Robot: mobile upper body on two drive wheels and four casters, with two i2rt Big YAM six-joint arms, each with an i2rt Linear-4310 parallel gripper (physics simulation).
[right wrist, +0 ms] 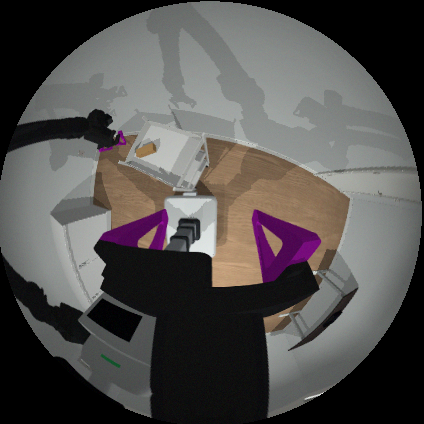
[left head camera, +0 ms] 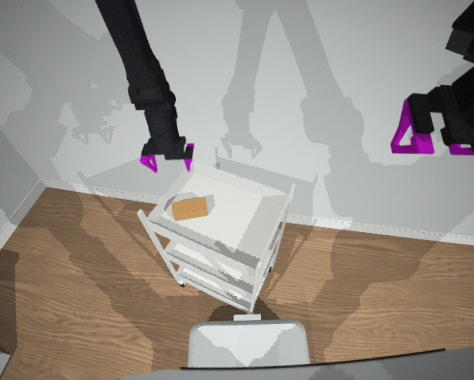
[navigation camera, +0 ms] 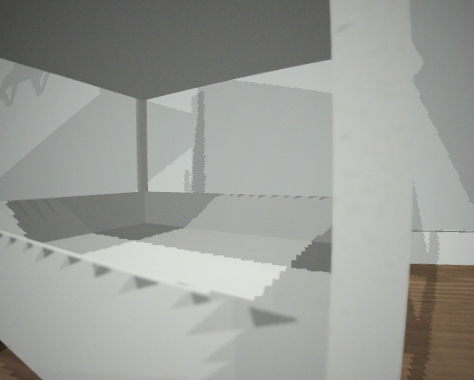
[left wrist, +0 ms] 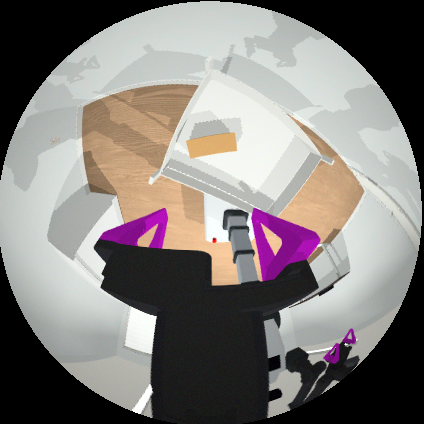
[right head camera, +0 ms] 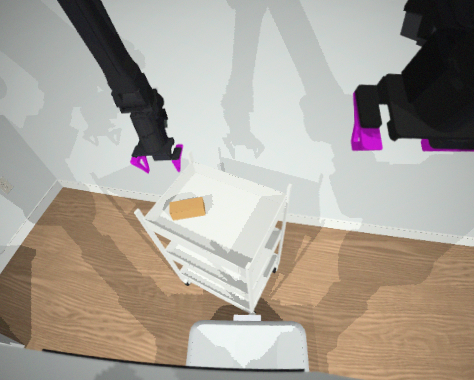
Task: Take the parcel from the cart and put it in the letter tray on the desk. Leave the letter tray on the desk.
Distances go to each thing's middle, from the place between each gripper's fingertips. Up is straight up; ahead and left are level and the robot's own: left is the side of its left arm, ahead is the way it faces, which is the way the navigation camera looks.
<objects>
Now: the parcel (left wrist: 223, 142) 50 mm ahead of my left hand, 10 mm to the right of it and 260 mm below it.
My right hand is 58 cm above the parcel, 44 cm to the right of it and 31 cm short of it.
</objects>
